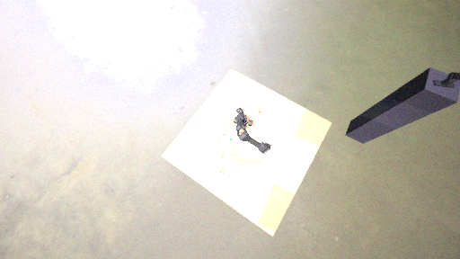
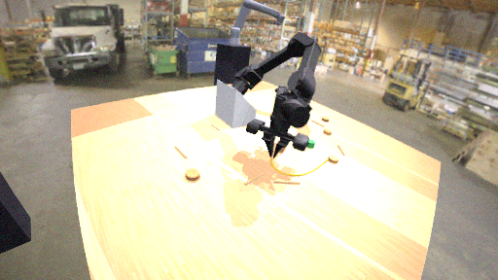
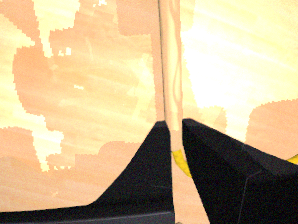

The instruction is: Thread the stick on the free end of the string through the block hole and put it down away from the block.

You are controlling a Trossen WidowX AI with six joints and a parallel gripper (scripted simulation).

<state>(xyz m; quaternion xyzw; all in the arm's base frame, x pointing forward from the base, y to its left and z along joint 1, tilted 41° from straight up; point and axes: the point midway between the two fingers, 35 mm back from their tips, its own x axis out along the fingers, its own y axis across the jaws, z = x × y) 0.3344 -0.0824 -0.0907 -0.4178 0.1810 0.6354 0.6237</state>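
Now: gripper tip 80 mm to the right of the wooden block and 20 mm past it. Round my gripper tip: green object: 200 mm to the left, 30 mm ahead; then thin wooden stick: 10 mm to the left; then round wooden button: 190 mm to the left, 140 mm ahead, 10 mm below.
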